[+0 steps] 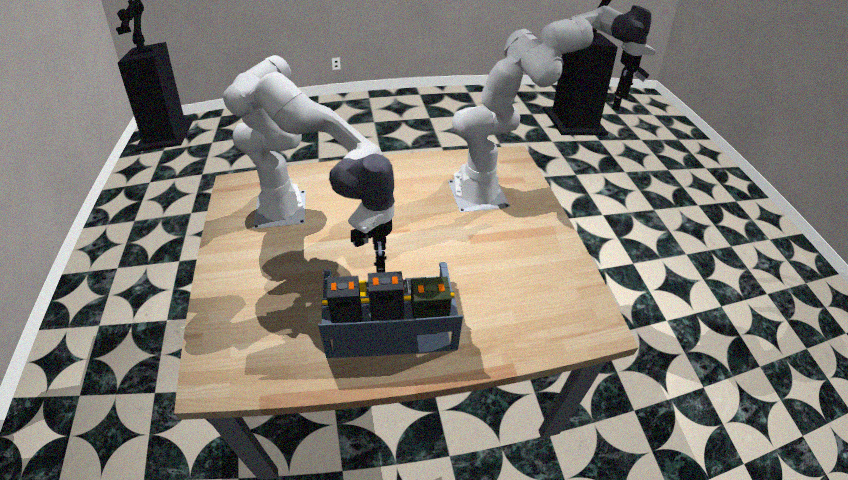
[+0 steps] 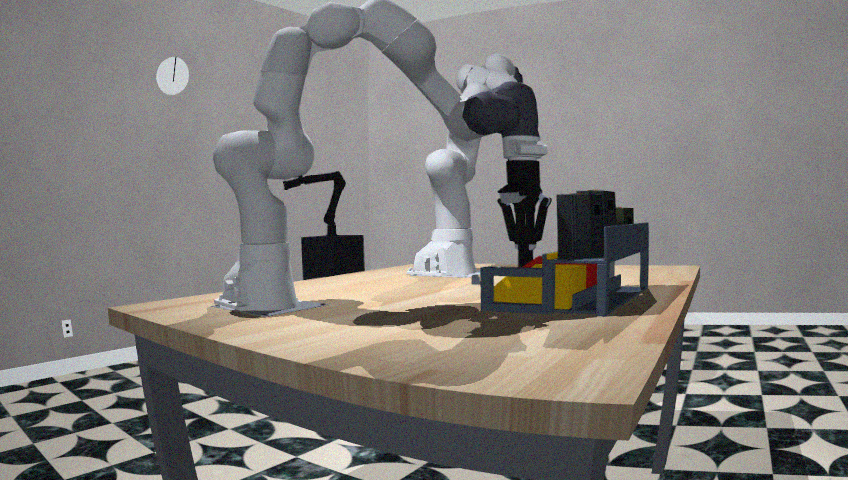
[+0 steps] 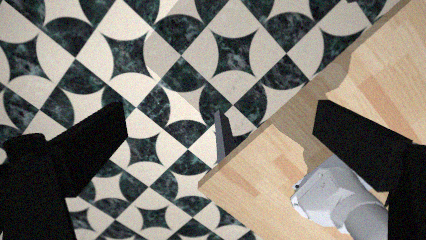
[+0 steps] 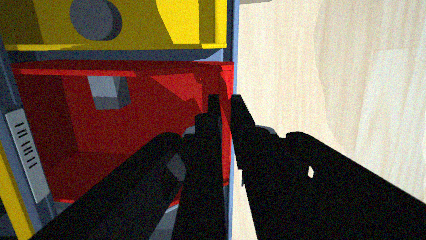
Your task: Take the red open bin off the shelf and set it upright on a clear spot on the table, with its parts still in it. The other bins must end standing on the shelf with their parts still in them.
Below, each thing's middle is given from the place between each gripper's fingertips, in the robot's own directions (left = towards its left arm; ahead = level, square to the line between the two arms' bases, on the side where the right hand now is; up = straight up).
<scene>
I see my right gripper 8 cm short of the red bin (image 4: 78,145), 3 cm above it and 1 cm to the right of it. Round my right hand: green box (image 1: 430,297) 19 cm ahead, 12 cm to the left, 6 cm above; then blue-grey shelf (image 2: 620,241) 11 cm ahead, 2 cm below, 1 cm to the left; then yellow bin (image 2: 510,289) 10 cm to the right, 8 cm ahead, 4 cm below.
Right now my left hand (image 1: 619,103) is 650 mm short of the green box, 850 mm to the left of it and 260 mm above it. Round my left hand: red bin: 550 mm ahead, 960 mm to the right, 360 mm below; blue-grey shelf: 580 mm ahead, 960 mm to the right, 350 mm below; yellow bin: 550 mm ahead, 1070 mm to the right, 370 mm below.
</scene>
